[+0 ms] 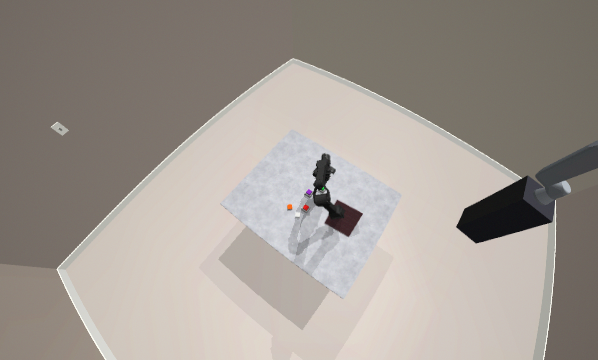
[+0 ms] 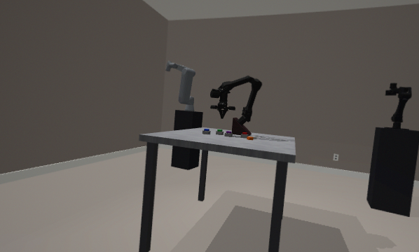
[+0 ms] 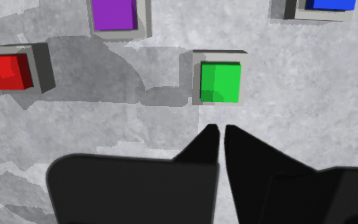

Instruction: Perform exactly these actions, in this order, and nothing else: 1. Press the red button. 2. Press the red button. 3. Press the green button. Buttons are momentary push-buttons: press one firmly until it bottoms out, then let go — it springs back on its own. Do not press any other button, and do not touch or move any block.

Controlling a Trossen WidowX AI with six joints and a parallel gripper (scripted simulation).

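Now: gripper tip 100 mm above the green button and 10 mm to the left of it. From my gripper tip the other things lie so: red button 190 mm to the left, 100 mm below, 10 mm behind; purple button 100 mm below, 90 mm to the left, 50 mm ahead; blue button 100 mm below, 90 mm ahead, 80 mm to the right.
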